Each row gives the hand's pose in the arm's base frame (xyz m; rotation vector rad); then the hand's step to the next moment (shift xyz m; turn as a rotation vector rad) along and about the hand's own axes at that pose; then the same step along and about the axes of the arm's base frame.
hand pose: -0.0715 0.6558 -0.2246 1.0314 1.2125 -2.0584
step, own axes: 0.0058 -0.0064 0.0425 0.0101 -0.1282 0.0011
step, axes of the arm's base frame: -0.0227 -0.0352 0.0113 -0.1022 0.0567 0.0537
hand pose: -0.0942 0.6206 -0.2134 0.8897 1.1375 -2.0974
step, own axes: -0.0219 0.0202 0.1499 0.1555 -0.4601 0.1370
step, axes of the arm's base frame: -0.0130 -0.1357 0.0691 -0.4755 0.0668 0.1551
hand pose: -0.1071 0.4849 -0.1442 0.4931 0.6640 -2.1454
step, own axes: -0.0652 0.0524 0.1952 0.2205 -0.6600 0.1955
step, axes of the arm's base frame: 0.0573 -0.1078 0.1738 -0.6805 0.0979 0.2230
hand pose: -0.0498 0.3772 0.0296 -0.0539 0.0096 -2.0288
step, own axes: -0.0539 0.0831 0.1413 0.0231 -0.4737 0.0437
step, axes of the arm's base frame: 0.1043 0.0139 0.1368 -0.4328 0.1898 0.0590
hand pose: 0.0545 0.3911 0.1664 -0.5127 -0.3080 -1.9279
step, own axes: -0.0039 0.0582 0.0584 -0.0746 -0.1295 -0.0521
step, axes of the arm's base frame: 0.0669 0.0055 0.0480 -0.1042 0.0890 -0.0791
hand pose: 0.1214 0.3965 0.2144 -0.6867 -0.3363 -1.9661
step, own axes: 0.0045 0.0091 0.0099 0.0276 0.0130 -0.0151
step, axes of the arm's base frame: 0.0096 -0.0026 0.0101 -0.0032 -0.0337 0.0036
